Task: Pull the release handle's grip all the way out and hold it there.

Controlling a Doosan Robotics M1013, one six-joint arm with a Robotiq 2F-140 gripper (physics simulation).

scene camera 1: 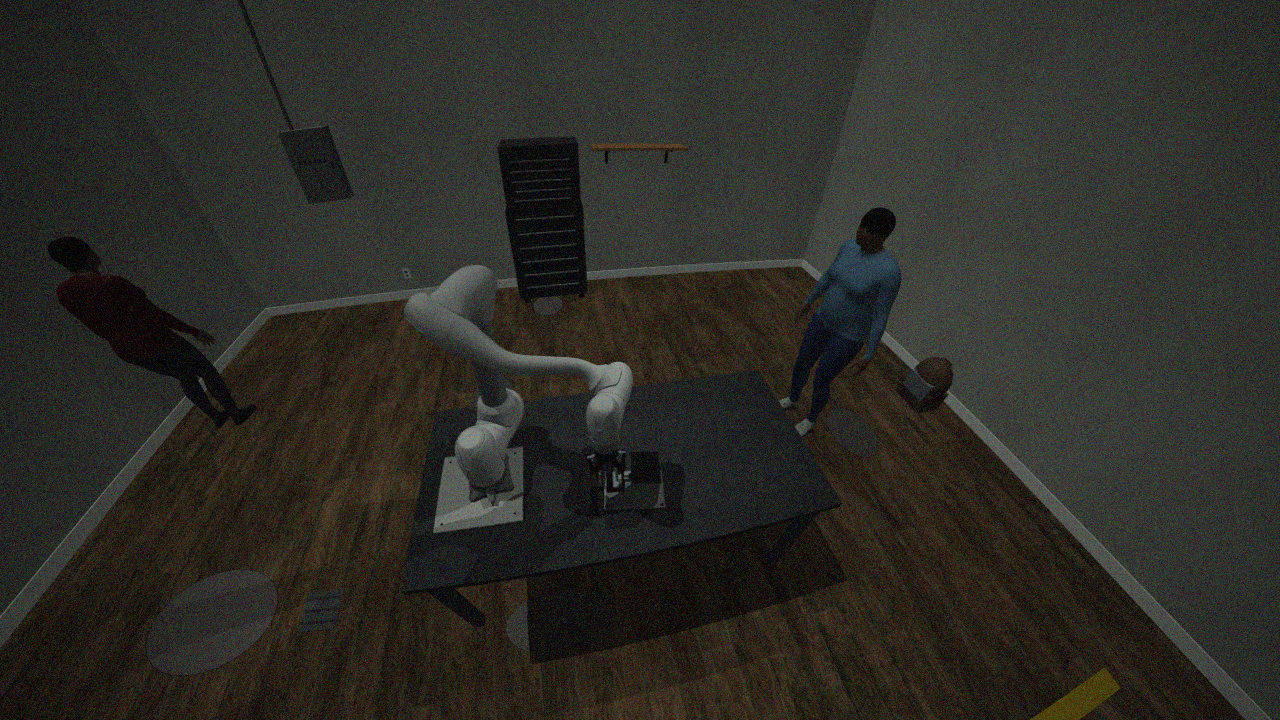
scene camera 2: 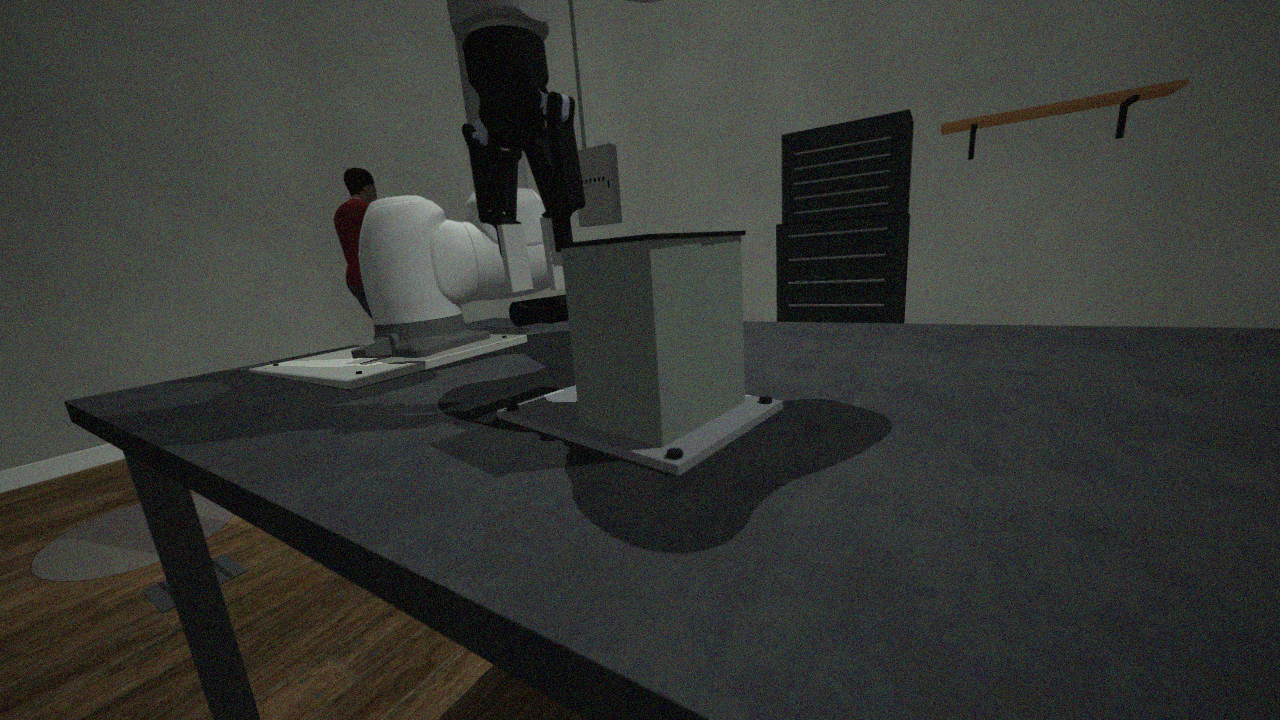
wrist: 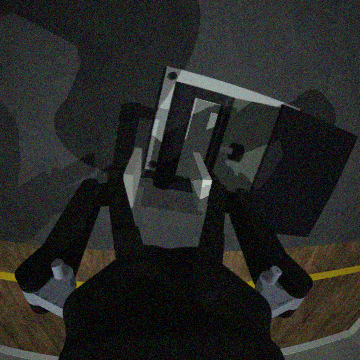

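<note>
The release handle shows in the wrist view as a black rectangular loop (wrist: 170,132) in front of a pale block on a white base plate (wrist: 215,85) (scene camera 2: 720,436). In scene camera 2, its black grip end (scene camera 2: 538,311) sticks out left of the block. My gripper (wrist: 165,162) (scene camera 2: 533,261) (scene camera 1: 614,481) points down, partly open and empty. Its pale pads hang a little above the grip in scene camera 2. In the wrist view they stand either side of the loop's near left part. The block hides much of the handle in scene camera 2.
The grey-green block (scene camera 2: 657,340) has a dark overhanging top (wrist: 307,170) (scene camera 1: 644,466) right of the fingers. A black knob (wrist: 235,151) sits between loop and top. The arm's base plate (scene camera 1: 452,501) is bolted to the dark table (scene camera 1: 733,447). Two people (scene camera 1: 850,295) (scene camera 1: 125,313) stand beyond it.
</note>
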